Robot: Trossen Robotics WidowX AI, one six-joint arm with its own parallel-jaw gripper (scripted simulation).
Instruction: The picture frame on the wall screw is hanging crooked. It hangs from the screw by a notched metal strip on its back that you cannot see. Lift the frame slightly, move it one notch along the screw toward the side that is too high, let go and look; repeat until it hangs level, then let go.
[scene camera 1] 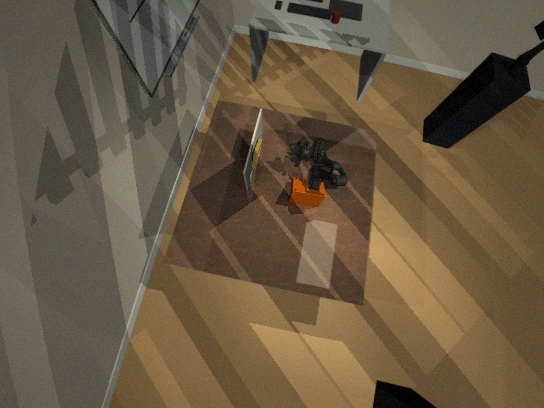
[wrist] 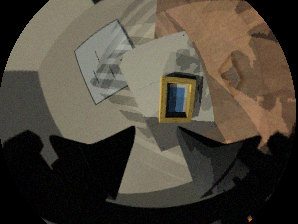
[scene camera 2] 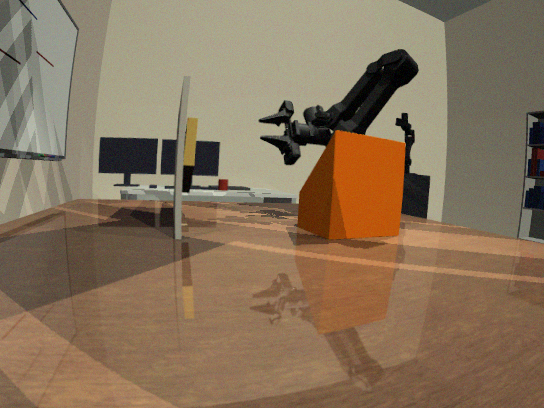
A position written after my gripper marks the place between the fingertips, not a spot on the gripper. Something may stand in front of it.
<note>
I see my gripper [scene camera 2: 259, 128], a picture frame [scene camera 2: 191, 128] and a wall panel [scene camera 2: 182, 114].
The picture frame shows as well in the wrist view [wrist: 176, 103]. My gripper shows as well in the wrist view [wrist: 156, 129]. The wall panel is seen too in the wrist view [wrist: 142, 67].
</note>
